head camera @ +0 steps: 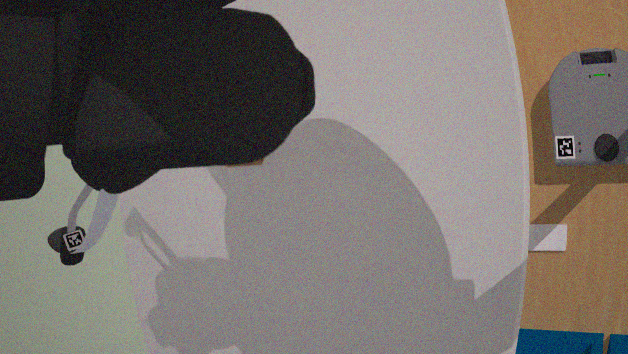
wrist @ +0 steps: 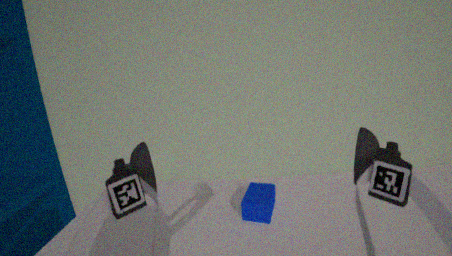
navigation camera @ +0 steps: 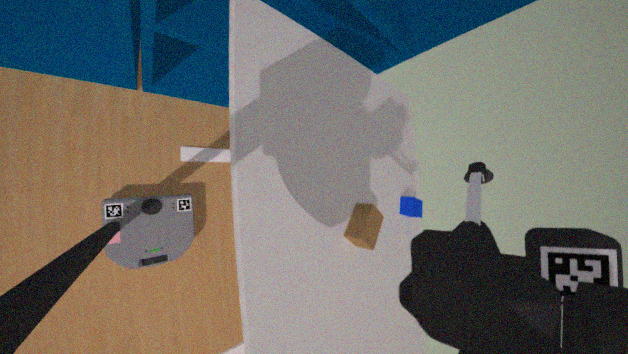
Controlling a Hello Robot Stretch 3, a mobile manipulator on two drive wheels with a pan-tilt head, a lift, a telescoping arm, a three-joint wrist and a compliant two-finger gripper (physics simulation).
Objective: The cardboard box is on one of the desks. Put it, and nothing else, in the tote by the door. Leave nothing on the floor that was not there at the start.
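Pixels of known places: gripper, fingertip midpoint: [head camera: 55, 150]; robot's base, origin of the base link: [head camera: 605, 146] [navigation camera: 151, 205].
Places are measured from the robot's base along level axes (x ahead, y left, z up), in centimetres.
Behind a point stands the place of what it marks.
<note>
The brown cardboard box [navigation camera: 364, 226] {x -4.3, y -36.5, z 99.7 cm} lies on the white desk top [navigation camera: 300, 300] {x -15.9, y -21.2, z 95.0 cm} [head camera: 425, 75] {x -6.6, y -19.6, z 95.0 cm} in the navigation view. In the head view the black wrist covers all but a thin brown sliver of the box [head camera: 246, 162]. My gripper [wrist: 250, 154] {x -2.4, y -41.1, z 120.5 cm} is open, its two fingertips wide apart with nothing between them. In the head and navigation views one finger of it shows, over the pale green area past the desk's far edge, beyond the box and apart from it. The cardboard box does not show in the wrist view. The tote does not show in these views.
A small blue block [navigation camera: 411, 206] {x -3.7, y -66.2, z 99.0 cm} [wrist: 258, 202] sits on the desk near its far edge, close to the cardboard box. Blue surfaces [navigation camera: 65, 40] {x 73.0, y 31.7, z 7.7 cm} [wrist: 25, 125] stand at the side. My grey base [head camera: 590, 110] {x -9.6, y -4.1, z 16.0 cm} [navigation camera: 150, 230] {x -10.1, y 0.9, z 16.0 cm} is on the wooden floor [navigation camera: 50, 150] {x 26.6, y 36.0, z 0.0 cm}, beside a white strip [head camera: 552, 237] {x 26.9, y -18.9, z 2.6 cm} [navigation camera: 200, 154] {x 27.1, y -23.8, z 2.5 cm}.
</note>
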